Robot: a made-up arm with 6 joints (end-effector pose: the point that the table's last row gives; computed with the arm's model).
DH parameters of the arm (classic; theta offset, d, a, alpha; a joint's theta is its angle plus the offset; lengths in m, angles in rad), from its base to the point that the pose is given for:
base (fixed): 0 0.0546 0.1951 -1.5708
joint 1: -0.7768 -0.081 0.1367 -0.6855
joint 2: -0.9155 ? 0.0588 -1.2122
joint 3: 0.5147 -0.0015 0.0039 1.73
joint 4: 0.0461 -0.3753 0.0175 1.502
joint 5: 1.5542 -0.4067 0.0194 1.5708
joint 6: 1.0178 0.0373 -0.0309 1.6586
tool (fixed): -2.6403 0.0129 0 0
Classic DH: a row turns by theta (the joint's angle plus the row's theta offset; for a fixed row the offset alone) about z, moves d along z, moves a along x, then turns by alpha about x.
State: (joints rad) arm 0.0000 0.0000 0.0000 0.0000 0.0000 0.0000
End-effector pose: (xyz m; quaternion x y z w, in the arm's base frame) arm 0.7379 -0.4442 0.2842 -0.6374 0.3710 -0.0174 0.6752
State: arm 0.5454 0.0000 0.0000 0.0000 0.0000 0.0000
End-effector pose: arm 0.7782 -0.4442 -0.0307 -0.6185 0.5391 0.1549 0.5503
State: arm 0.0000 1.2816 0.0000 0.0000 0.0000 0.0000
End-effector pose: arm 0.3160 -0.5138 -0.2498 -0.2397 0.7865 0.1972 0.5339
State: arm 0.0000 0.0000 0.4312 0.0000 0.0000 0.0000
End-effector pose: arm 0.7453 -0.4327 0.1482 -0.4823 0.3468 0.0565 0.8025
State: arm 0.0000 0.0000 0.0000 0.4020 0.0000 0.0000
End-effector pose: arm 0.7239 -0.4480 0.1079 -0.6360 0.4998 0.1025 0.5789
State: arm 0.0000 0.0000 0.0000 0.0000 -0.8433 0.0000
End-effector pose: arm 0.7379 -0.4759 0.2826 -0.3052 0.3457 0.1359 0.8769
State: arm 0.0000 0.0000 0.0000 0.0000 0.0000 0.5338
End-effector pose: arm 0.7360 -0.4266 0.2842 -0.7126 0.1898 0.1612 0.6559
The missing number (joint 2, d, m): -0.0425
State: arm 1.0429 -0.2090 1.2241 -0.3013 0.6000 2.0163
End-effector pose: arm 0.5172 -0.3025 -0.3750 -0.4113 -0.2302 0.5538 0.6864
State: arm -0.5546 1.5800 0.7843 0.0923 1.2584 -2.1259
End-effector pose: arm 0.2970 -0.1672 -0.2981 0.0581 -0.8922 0.4454 0.0476
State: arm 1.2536 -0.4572 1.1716 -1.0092 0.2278 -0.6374
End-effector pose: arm 0.5051 -0.5528 -0.2718 -0.0556 0.7243 -0.2377 0.6448
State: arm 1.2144 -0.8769 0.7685 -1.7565 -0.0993 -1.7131
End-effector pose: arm 0.5583 -0.6147 0.0691 0.4174 0.5721 -0.2027 0.6763
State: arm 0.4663 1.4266 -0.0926 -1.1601 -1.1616 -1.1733
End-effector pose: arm 0.3578 -0.7318 0.0317 0.3421 0.8121 -0.2178 0.4195
